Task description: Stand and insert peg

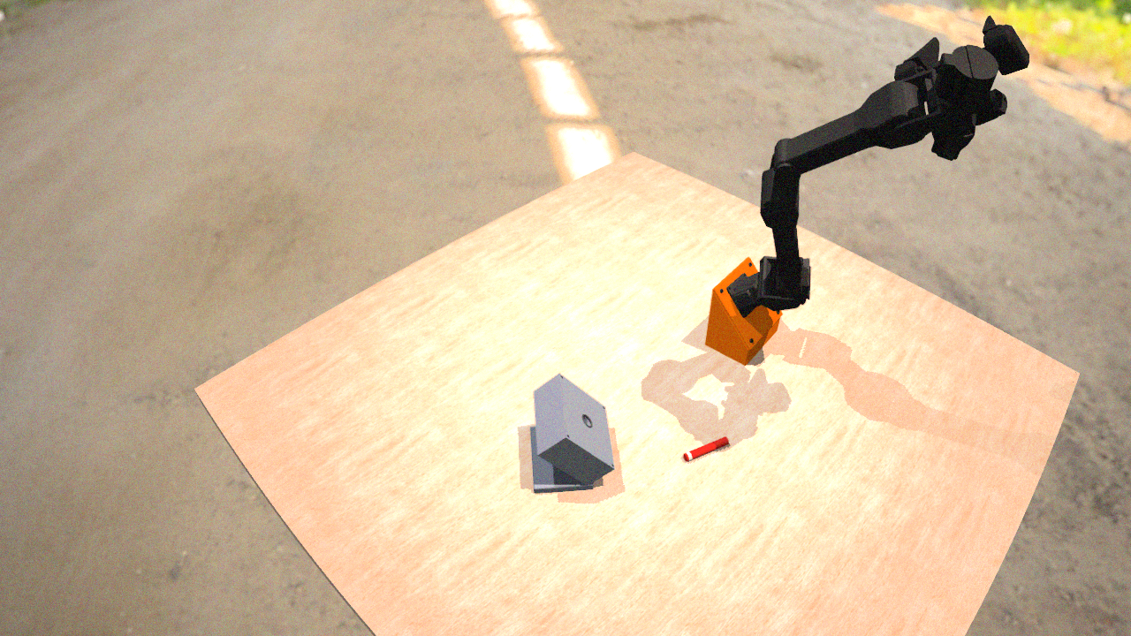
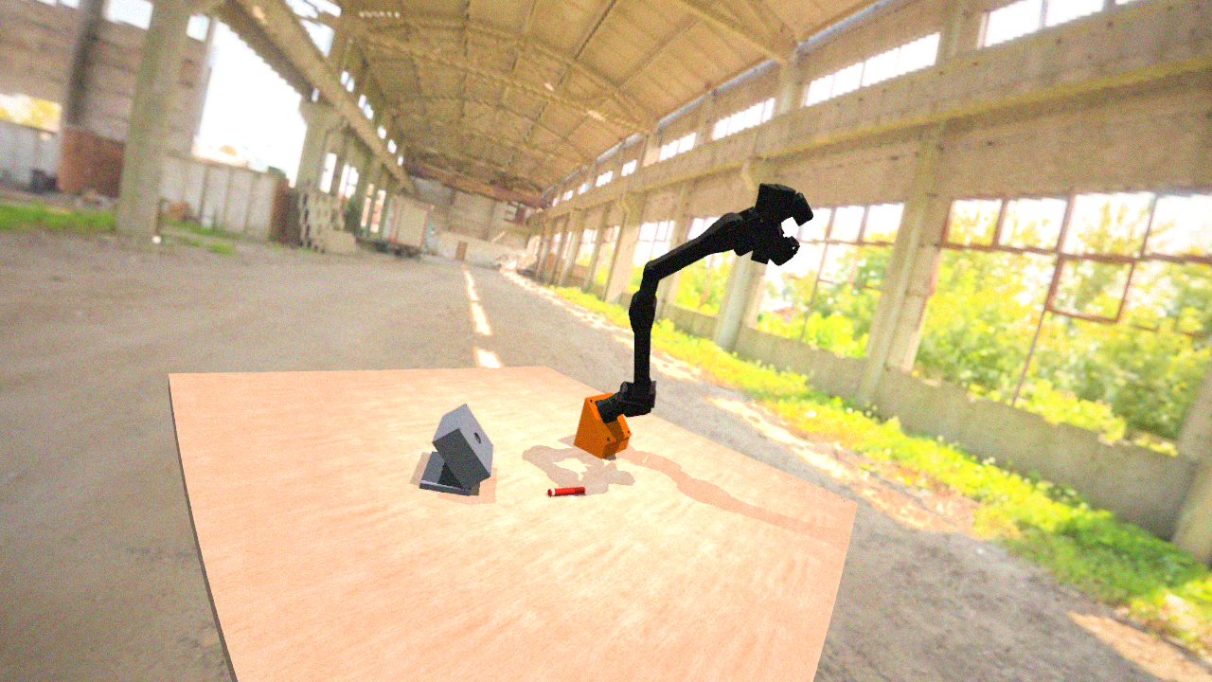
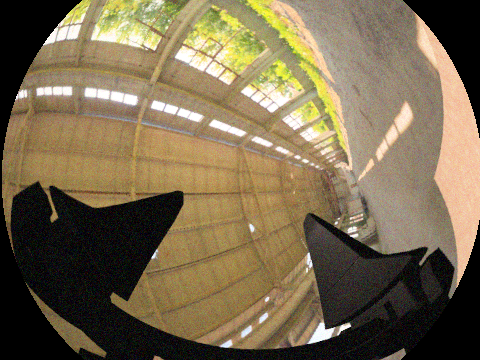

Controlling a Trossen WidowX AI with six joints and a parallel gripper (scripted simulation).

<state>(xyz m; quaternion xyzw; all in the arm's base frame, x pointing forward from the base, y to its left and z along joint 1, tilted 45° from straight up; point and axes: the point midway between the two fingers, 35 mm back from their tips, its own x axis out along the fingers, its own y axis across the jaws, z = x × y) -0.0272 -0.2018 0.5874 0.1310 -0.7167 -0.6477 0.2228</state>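
My gripper tip is 350 mm short of the red peg, 160 mm to the left of it and 670 mm above it. The rest, counted from my gripper tip: grey sloped panel (490 mm ahead, 310 mm to the right, 600 mm below).
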